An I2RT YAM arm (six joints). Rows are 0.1 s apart.
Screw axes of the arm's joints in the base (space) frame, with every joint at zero. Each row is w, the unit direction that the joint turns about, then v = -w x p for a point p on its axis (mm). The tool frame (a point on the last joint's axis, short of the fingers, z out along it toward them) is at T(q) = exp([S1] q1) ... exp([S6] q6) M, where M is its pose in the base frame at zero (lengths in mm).
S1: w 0 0 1 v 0 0 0
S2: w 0 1 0 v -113.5 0 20
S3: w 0 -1 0 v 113.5 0 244
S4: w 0 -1 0 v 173.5 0 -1
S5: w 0 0 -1 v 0 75 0
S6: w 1 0 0 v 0 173.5 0
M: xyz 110.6 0 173.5 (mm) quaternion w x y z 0.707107 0 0.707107 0
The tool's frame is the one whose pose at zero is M.
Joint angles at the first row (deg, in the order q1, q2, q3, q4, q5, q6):
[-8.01, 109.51, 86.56, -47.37, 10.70, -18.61]
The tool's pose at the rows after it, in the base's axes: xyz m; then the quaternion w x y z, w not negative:
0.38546, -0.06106, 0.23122, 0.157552, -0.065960, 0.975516, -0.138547
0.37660, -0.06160, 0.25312, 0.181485, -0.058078, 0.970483, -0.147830
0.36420, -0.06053, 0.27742, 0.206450, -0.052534, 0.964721, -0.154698
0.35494, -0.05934, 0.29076, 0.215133, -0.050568, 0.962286, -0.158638
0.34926, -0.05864, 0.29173, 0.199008, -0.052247, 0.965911, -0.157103
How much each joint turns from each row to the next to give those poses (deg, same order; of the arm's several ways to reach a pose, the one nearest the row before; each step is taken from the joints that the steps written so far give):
[0.07, -1.79, 0.03, -0.11, 0.96, 0.72]
[-0.22, -3.47, 0.00, -0.48, 0.50, 0.24]
[-0.09, -4.05, 0.00, -0.99, 0.22, 0.13]
[0.00, -2.40, 0.00, -1.29, 0.26, 0.02]
[0.00, -0.53, 0.00, -2.42, 0.20, 0.00]

